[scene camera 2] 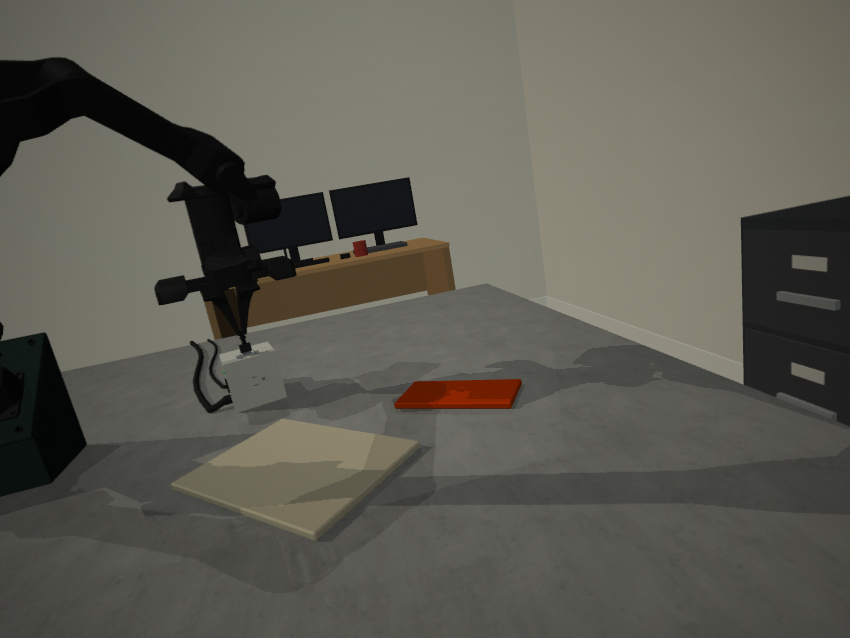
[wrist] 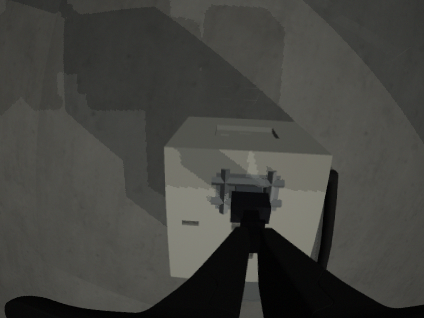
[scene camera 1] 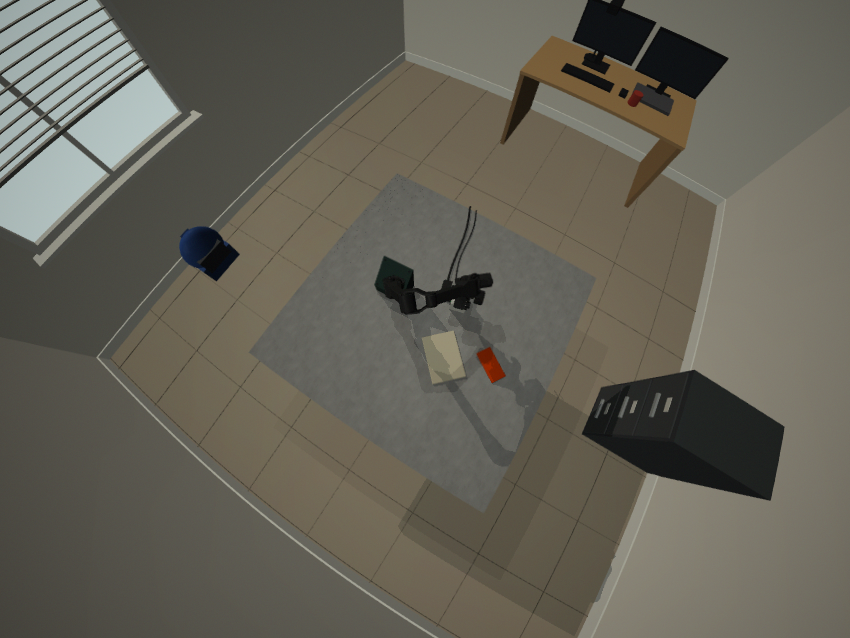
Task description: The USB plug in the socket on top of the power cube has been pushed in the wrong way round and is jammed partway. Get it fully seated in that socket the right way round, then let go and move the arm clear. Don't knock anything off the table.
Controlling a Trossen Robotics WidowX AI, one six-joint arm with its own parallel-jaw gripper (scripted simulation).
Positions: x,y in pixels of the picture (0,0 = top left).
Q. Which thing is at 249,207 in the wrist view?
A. A USB plug.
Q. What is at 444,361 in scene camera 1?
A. A beige flat board.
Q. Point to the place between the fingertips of the gripper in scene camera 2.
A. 241,334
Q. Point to a white power cube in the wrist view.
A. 203,145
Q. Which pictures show the beige flat board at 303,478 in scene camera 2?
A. Scene camera 2 and scene camera 1 only.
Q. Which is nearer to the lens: the red flat slab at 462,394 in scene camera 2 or the beige flat board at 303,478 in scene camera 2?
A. The beige flat board.
